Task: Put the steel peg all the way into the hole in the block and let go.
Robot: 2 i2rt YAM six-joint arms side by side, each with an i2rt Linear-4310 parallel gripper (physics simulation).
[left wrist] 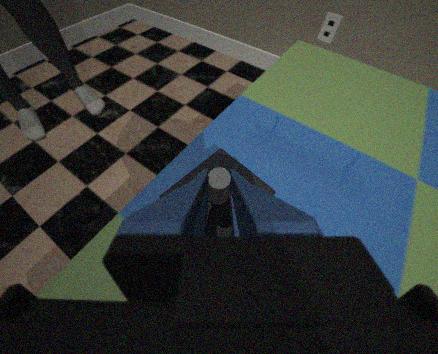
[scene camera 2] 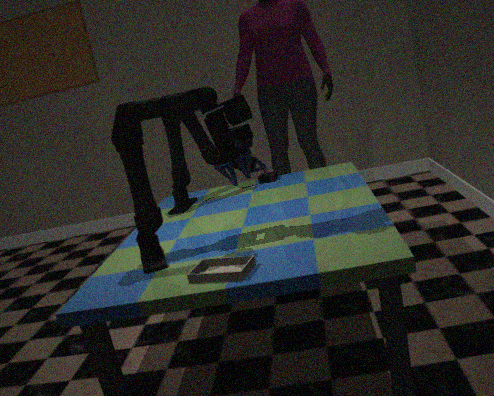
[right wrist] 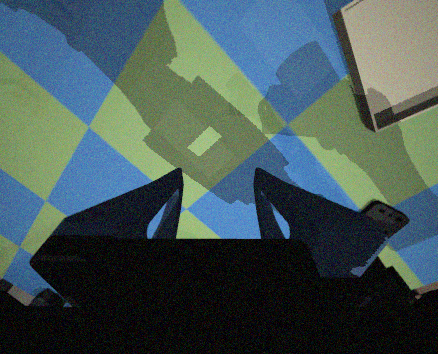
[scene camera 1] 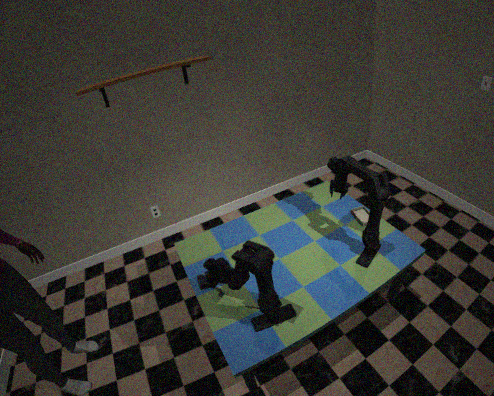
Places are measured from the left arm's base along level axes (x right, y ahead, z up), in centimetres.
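Pixels of known places: left gripper, fingertip midpoint: (left wrist: 219, 176) (scene camera 2: 264, 167) (scene camera 1: 203, 275); right gripper, fingertip midpoint: (scene camera 2: 242, 182) (right wrist: 218, 176) (scene camera 1: 335, 197); left arm's base at its link origin: (scene camera 2: 183, 206) (scene camera 1: 273, 318); right arm's base at its link origin: (scene camera 2: 153, 260) (scene camera 1: 368, 253).
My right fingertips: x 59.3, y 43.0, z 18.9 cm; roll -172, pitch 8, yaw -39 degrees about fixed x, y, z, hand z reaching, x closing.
For each thing: its top centre in the pictures, then the offset to it from my right fingertips. Level surfaces: height alone.
- steel peg at its top centre: (left wrist: 220, 168) dx -83.2, dy -10.1, dz -11.2 cm
- dark brown block at its top centre: (left wrist: 218, 193) (scene camera 2: 267, 174) (right wrist: 44, 306) (scene camera 1: 204, 279) dx -83.4, dy -9.8, dz -15.8 cm
- shallow tray at its top centre: (right wrist: 409, 51) (scene camera 2: 220, 265) (scene camera 1: 363, 214) dx +19.7, dy -5.3, dz -16.4 cm
- green checkered table at its surface level: dz -18.9 cm
In the left wrist view, my left gripper (left wrist: 219, 176) is shut on the steel peg (left wrist: 219, 178), whose round pale end faces the camera between the fingertips. A dark brown block (left wrist: 220, 156) shows behind the fingertips, with one corner and two edges visible; the fingers hide its middle and its hole. I cannot tell whether the peg is in the hole. The peg and block are too dark to make out in the scene views. My right gripper (scene camera 1: 336, 194) (right wrist: 218, 176) is open and empty, above the table and far from the peg and block.
A shallow tray (scene camera 2: 220, 277) (right wrist: 356, 75) lies near the right arm's base. The blue and green checkered table (scene camera 1: 345, 290) ends close to the left gripper. A person (scene camera 2: 282, 50) stands beyond the table. Arm shadows cross the table top.
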